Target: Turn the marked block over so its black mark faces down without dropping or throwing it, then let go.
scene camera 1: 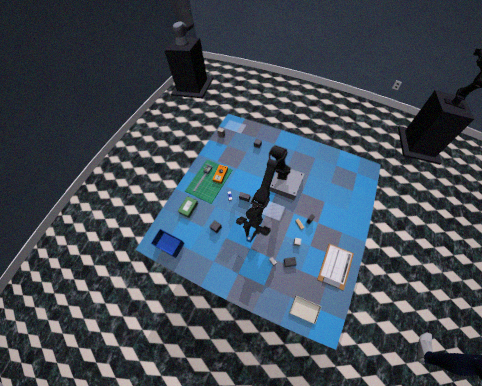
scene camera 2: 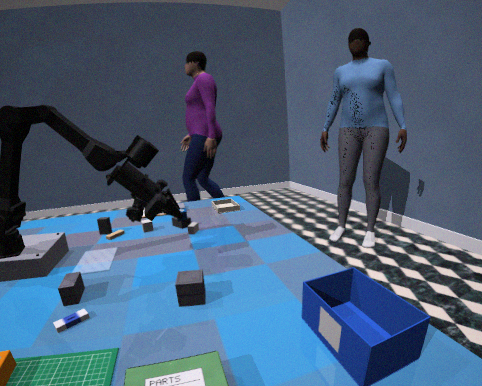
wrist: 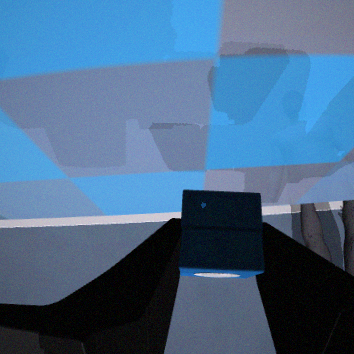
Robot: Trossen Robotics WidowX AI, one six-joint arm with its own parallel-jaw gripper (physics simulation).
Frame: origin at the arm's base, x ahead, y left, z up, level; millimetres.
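Seen in the pictures: gripper, between the fingertips: point(scene camera 1: 249, 239) point(scene camera 2: 181, 215) point(wrist: 216, 231); arm's base, origin of its link: point(scene camera 1: 282, 175) point(scene camera 2: 10, 252).
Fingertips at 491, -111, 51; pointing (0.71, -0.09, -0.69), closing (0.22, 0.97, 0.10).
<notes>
Offsets run from my fingertips to a thing's top centre, as dx, dy, dz. Level surfaces: height alone.
The held block {+0, +0, +17} point(scene camera 1: 249, 238) point(scene camera 2: 185, 218) point(wrist: 221, 232) is dark blue in the wrist view, with a thin line across its near side. A brighter blue face with a white oval shows edge-on at its lower end. No black mark can be made out on the faces that show. My gripper point(scene camera 1: 252, 233) point(wrist: 216, 231) is shut on this block, with one black finger on each side, and slants forward and down. It holds the block above the patchwork mat {dz -113} point(scene camera 1: 255, 267) point(scene camera 2: 280, 250). The block's underside is hidden.
A blue bin {+126, -480, -38} point(scene camera 1: 168, 243) point(scene camera 2: 370, 325), a beige tray {+297, +383, -88} point(scene camera 1: 305, 310) point(scene camera 2: 226, 205) and dark blocks {-54, -227, -61} point(scene camera 1: 215, 226) {+54, +254, -80} point(scene camera 1: 290, 262) point(scene camera 2: 190, 287) stand on the mat. A small pale block {+72, +156, -83} point(scene camera 1: 273, 261) point(scene camera 2: 193, 228) lies near the gripper. A white block {-74, +276, -75} point(scene camera 1: 297, 241) point(scene camera 2: 147, 225) stands nearby.
</notes>
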